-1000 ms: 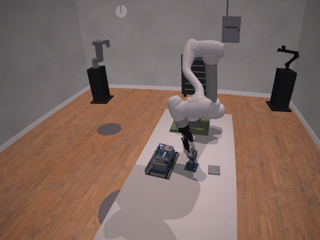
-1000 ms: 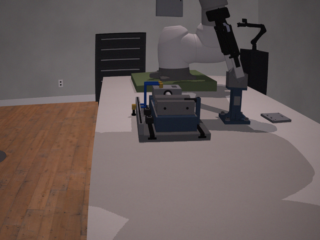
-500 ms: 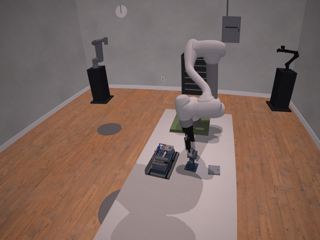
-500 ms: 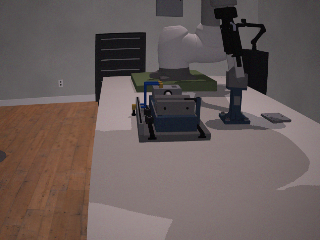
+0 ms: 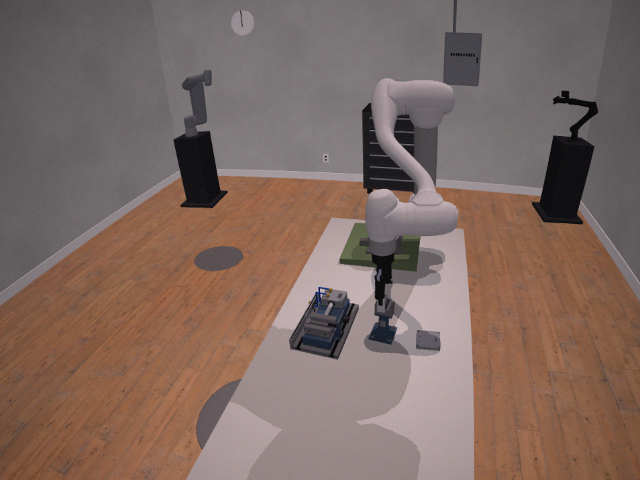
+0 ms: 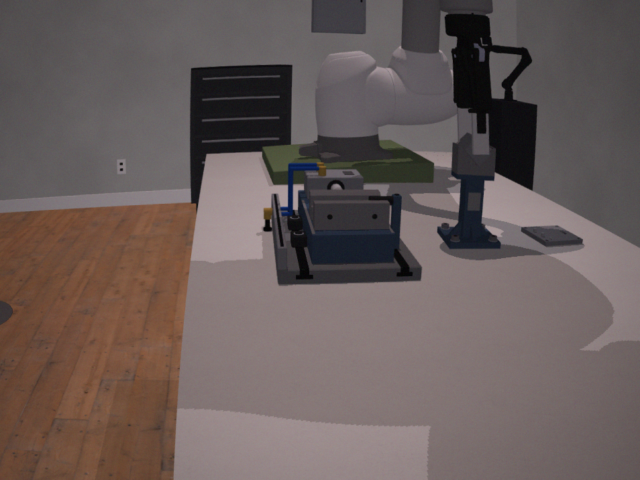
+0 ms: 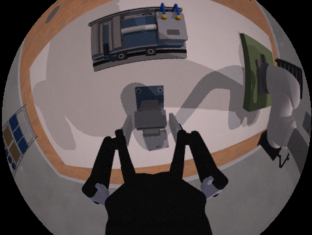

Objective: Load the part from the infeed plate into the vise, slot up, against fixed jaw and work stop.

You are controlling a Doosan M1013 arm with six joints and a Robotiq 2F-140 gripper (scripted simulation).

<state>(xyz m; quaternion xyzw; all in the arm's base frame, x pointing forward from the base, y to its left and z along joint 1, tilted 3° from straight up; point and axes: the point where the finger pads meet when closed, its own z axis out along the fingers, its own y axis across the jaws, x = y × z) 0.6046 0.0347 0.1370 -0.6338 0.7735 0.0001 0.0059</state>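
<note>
Now: the grey part 2 cm below my hand and 1 cm to the left of it. Also, from my hand: vise (22 cm to the right, 14 cm below, 1 cm behind).
</note>
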